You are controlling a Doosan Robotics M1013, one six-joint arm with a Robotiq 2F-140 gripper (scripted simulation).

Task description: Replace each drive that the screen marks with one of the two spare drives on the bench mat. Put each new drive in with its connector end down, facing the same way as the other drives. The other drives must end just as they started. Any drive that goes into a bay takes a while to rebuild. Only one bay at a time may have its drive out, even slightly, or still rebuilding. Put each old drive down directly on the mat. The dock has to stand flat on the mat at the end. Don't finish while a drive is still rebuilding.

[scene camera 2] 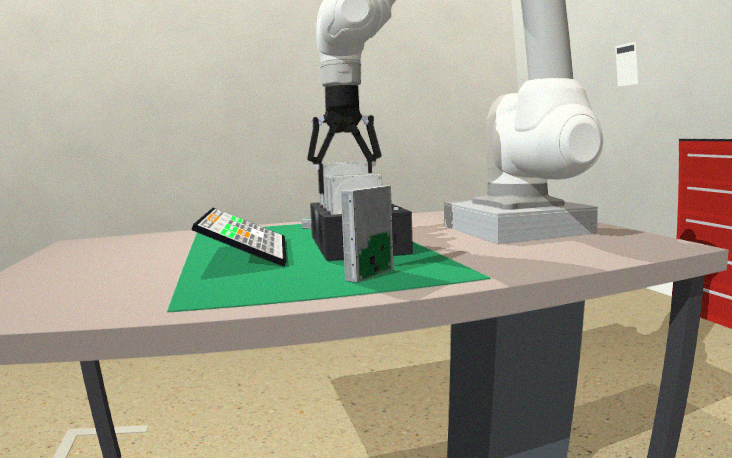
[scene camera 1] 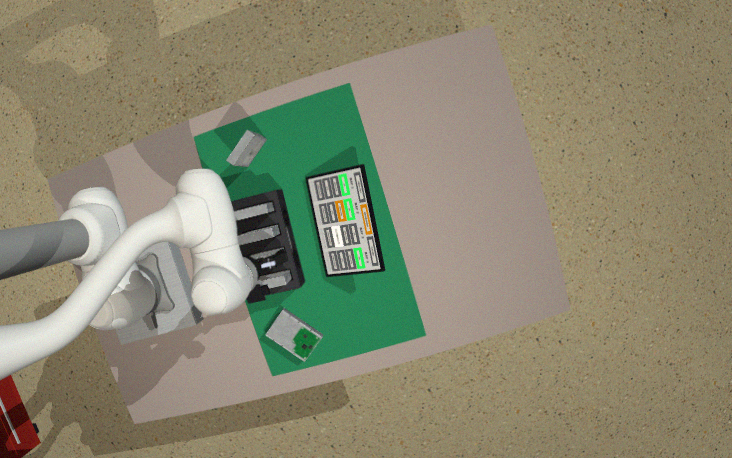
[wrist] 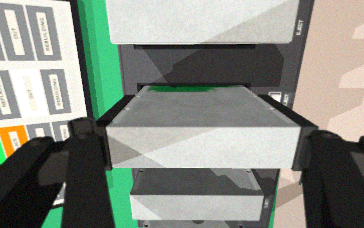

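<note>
My gripper [scene camera 2: 345,191] is in sight, and from the wrist I see the gripper [wrist: 195,109] too. I see a spare drive [wrist: 164,126] and a spare drive [wrist: 155,190], and there is a spare drive [scene camera 2: 366,214] as well as a spare drive [scene camera 1: 299,338]. Then there is the green mat: I see the mat [scene camera 1: 356,314], and I see the mat [scene camera 2: 215,275] as well.
</note>
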